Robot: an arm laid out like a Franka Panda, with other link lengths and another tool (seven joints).
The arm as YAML. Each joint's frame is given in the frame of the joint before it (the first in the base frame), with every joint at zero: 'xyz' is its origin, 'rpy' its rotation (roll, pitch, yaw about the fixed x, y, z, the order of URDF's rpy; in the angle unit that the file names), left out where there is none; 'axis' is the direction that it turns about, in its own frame. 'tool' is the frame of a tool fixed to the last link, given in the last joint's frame.
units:
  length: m
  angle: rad
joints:
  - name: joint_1
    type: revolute
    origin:
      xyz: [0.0, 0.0, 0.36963]
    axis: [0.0, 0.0, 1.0]
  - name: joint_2
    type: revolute
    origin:
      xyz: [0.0, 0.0, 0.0]
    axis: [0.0, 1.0, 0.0]
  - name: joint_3
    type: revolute
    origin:
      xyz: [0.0, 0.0, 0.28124]
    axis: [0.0, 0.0, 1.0]
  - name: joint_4
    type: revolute
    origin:
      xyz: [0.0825, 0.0, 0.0]
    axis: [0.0, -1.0, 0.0]
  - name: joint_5
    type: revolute
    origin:
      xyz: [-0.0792, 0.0, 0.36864]
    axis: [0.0, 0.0, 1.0]
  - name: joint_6
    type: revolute
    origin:
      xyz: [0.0, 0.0, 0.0]
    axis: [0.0, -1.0, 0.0]
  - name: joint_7
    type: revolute
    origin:
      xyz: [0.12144, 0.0, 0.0]
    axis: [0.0, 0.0, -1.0]
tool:
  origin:
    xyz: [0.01, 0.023, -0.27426]
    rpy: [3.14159, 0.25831, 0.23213]
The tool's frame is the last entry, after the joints.
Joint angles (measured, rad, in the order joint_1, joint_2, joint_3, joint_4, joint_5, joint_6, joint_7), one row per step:
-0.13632 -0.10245 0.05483 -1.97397 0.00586 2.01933 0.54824
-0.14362 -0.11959 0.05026 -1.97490 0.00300 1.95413 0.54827
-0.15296 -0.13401 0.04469 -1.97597 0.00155 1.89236 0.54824
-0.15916 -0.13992 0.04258 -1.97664 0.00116 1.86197 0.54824
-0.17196 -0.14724 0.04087 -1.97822 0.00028 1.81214 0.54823
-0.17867 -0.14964 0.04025 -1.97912 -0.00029 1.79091 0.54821
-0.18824 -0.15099 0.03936 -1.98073 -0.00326 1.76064 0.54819
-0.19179 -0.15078 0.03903 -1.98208 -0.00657 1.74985 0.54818
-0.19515 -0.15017 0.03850 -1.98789 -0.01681 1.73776 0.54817
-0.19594 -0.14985 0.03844 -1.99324 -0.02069 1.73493 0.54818
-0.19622 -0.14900 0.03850 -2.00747 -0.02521 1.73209 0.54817
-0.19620 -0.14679 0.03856 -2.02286 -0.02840 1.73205 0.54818
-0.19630 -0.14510 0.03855 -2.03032 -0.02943 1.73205 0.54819
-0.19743 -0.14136 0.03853 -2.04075 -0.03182 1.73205 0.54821
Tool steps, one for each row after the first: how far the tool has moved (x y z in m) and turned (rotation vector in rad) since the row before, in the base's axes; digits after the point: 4 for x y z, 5 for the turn. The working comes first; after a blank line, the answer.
Tool pose at each row, in the base's axes (x y z in m, rotation vector in rad; the steps are taken from these numbers as rounded here):
0.6089 -0.0343 0.3738 -3.00999 0.60030 0.16372
0.5916 -0.0405 0.3722 -3.00882 0.62084 0.23787
0.5744 -0.0478 0.3700 -3.00216 0.64556 0.31136
0.5656 -0.0517 0.3684 -2.99704 0.65908 0.34956
0.5508 -0.0583 0.3646 -2.98664 0.68236 0.41652
0.5443 -0.0616 0.3626 -2.98104 0.69381 0.44642
0.5346 -0.0667 0.3587 -2.97393 0.71014 0.49278
0.5307 -0.0691 0.3565 -2.97302 0.71635 0.51165
0.5249 -0.0728 0.3518 -2.97763 0.72330 0.54043
0.5222 -0.0739 0.3487 -2.97932 0.72501 0.55370
0.5167 -0.0743 0.3410 -2.97993 0.72578 0.58162
0.5116 -0.0743 0.3325 -2.97915 0.72574 0.60908
0.5090 -0.0742 0.3280 -2.97793 0.72583 0.62326
0.5052 -0.0748 0.3212 -2.97613 0.72734 0.64526

-0.0173 -0.0062 -0.0016 0.00127 0.04906 -0.01115
-0.0172 -0.0073 -0.0022 0.00357 0.04829 -0.01468
-0.0088 -0.0039 -0.0016 0.00250 0.02502 -0.00833
-0.0148 -0.0066 -0.0038 0.00458 0.04386 -0.01452
-0.0065 -0.0033 -0.0020 0.00211 0.01962 -0.00729
-0.0097 -0.0051 -0.0039 0.00160 0.03062 -0.00991
-0.0039 -0.0024 -0.0022 -0.00126 0.01268 -0.00314
-0.0058 -0.0037 -0.0047 -0.00684 0.01982 -0.00144
-0.0027 -0.0011 -0.0031 -0.00235 0.00898 0.00008
-0.0055 -0.0004 -0.0077 -0.00147 0.01839 0.00088
-0.0051 0.0000 -0.0085 -0.00016 0.01790 0.00091
-0.0026 0.0001 -0.0045 0.00053 0.00917 0.00015
-0.0038 -0.0006 -0.0068 0.00014 0.01433 -0.00047

